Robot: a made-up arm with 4 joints.
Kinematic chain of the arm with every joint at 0, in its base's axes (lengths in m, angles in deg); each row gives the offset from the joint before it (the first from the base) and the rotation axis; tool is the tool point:
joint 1: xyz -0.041 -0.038 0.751 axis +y
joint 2: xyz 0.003 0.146 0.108 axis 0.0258 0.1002 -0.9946
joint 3: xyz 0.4 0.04 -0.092 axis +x
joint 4: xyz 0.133 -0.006 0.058 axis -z
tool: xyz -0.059 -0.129 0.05
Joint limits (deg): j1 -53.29..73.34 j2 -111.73..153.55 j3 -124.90..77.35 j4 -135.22..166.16
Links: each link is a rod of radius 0.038 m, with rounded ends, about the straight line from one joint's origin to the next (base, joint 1, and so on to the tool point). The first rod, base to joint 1, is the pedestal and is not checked.
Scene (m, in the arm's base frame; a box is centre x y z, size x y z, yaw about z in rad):
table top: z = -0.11
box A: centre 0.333 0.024 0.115 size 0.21 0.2 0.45 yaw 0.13
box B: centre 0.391 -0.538 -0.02 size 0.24 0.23 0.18 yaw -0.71
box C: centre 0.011 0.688 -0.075 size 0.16 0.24 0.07 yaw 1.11
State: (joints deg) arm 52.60 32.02 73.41 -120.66
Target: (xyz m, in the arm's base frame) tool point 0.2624 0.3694 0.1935
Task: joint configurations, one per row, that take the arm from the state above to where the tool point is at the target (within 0.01 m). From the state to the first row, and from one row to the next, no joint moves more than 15 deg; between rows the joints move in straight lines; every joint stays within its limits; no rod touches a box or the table.
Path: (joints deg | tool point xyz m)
1: 39.90 24.80 74.40 -116.73 | 0.4180 -0.2304 0.3860
2: 27.20 17.57 75.38 -112.80 | 0.5194 -0.1576 0.4763
3: 14.50 10.35 76.36 -108.88 | 0.5928 -0.0805 0.5967
4: 1.80 3.12 77.35 -104.95 | 0.6293 -0.0001 0.7368
5: 15.39 -3.09 76.52 -108.49 | 0.6214 0.0742 0.5940
6: 28.97 -9.30 75.69 -112.03 | 0.5751 0.1494 0.4578
7: 42.56 -15.51 74.86 -115.57 | 0.4942 0.2245 0.3396
8: 56.15 -21.72 74.03 -119.11 | 0.3865 0.2982 0.2493
9: 69.74 -27.93 73.20 -122.65 | 0.2624 0.3694 0.1935

